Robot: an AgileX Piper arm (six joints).
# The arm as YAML. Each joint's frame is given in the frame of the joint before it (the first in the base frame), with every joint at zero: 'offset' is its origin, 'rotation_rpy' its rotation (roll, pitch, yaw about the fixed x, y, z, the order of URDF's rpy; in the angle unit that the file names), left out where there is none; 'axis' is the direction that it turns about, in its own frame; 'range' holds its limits. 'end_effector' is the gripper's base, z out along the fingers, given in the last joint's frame.
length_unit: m
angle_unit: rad
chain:
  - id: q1
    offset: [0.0, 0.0, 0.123]
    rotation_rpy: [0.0, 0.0, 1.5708]
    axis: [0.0, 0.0, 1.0]
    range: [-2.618, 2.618]
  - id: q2
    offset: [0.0, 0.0, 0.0]
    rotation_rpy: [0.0, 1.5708, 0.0]
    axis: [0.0, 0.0, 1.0]
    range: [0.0, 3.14]
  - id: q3
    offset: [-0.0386, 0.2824, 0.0]
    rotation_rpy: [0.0, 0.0, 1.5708]
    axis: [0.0, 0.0, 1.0]
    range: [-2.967, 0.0]
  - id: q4
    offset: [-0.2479, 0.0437, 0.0]
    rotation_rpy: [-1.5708, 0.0, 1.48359]
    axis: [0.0, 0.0, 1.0]
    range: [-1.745, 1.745]
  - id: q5
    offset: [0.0, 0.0, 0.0]
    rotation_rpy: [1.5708, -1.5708, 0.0]
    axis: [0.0, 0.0, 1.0]
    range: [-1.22, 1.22]
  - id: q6
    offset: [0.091, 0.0, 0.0]
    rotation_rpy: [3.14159, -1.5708, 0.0]
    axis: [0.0, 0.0, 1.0]
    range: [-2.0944, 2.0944]
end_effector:
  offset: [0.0, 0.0, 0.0]
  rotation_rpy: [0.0, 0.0, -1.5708]
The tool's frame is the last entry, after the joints.
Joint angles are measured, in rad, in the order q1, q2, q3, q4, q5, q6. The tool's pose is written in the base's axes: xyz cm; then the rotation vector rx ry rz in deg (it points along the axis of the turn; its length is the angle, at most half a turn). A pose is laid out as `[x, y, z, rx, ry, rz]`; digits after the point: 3 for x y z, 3 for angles.
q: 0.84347, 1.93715, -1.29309, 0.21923, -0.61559, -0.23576
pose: [30.896, 32.992, 26.320, -33.189, 82.223, 30.447]
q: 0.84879, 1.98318, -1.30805, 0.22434, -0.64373, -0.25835
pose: [31.278, 33.680, 24.937, -34.031, 82.002, 29.285]
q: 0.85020, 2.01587, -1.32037, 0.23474, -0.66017, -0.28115
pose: [31.641, 34.065, 23.943, -34.487, 82.033, 28.112]
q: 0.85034, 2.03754, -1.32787, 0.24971, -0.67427, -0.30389
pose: [31.925, 34.238, 23.273, -34.538, 82.038, 26.994]
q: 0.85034, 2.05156, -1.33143, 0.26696, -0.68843, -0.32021
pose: [32.130, 34.288, 22.830, -34.100, 82.073, 26.209]
